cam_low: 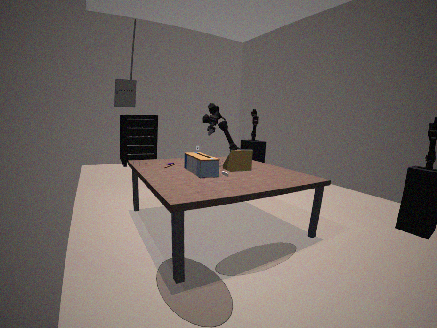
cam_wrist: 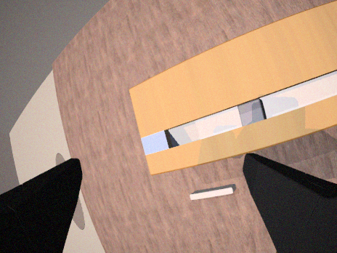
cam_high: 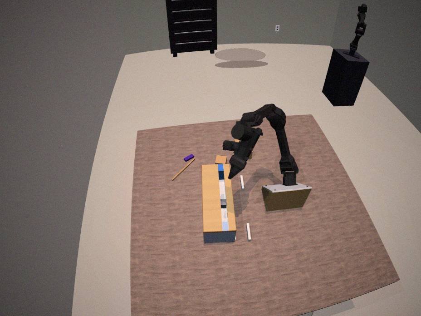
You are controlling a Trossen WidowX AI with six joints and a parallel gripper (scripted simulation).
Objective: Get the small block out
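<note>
Right now the long box is 10 mm ahead of my gripper tip, 40 mm to the right of it and 250 mm below it. Also, from my gripper tip: thin wooden stick (200 mm ahead, 330 mm to the right, 310 mm below); then grey block (20 mm ahead, 10 mm to the right, 220 mm below); then small tan cube (20 mm behind, 320 mm to the right, 280 mm below).
</note>
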